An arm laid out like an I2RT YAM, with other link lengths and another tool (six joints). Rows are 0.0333 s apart.
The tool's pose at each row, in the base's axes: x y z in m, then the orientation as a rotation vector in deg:
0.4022 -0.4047 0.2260 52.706 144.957 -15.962
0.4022 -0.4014 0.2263 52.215 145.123 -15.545
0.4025 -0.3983 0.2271 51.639 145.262 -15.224
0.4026 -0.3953 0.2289 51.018 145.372 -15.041
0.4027 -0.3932 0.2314 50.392 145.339 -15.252
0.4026 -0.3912 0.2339 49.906 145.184 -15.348
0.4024 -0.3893 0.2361 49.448 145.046 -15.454
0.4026 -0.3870 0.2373 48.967 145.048 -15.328
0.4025 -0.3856 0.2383 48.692 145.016 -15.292
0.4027 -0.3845 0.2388 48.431 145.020 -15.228
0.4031 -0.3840 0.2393 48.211 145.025 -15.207
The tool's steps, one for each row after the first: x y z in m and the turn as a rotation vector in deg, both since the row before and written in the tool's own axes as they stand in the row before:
0.0017 0.0025 -0.0013 -0.379 0.048 -0.294
0.0012 0.0025 -0.0016 -0.339 -0.018 -0.355
0.0008 0.0023 -0.0025 -0.260 -0.078 -0.398
-0.0001 0.0016 -0.0028 -0.016 -0.268 -0.423
0.0000 0.0014 -0.0029 -0.083 -0.313 -0.278
0.0001 0.0013 -0.0026 -0.066 -0.289 -0.268
0.0005 0.0019 -0.0017 -0.207 -0.135 -0.286
0.0003 0.0010 -0.0014 -0.099 -0.112 -0.160
0.0002 0.0010 -0.0007 -0.109 -0.070 -0.157
-0.0003 0.0006 -0.0005 -0.068 -0.062 -0.139

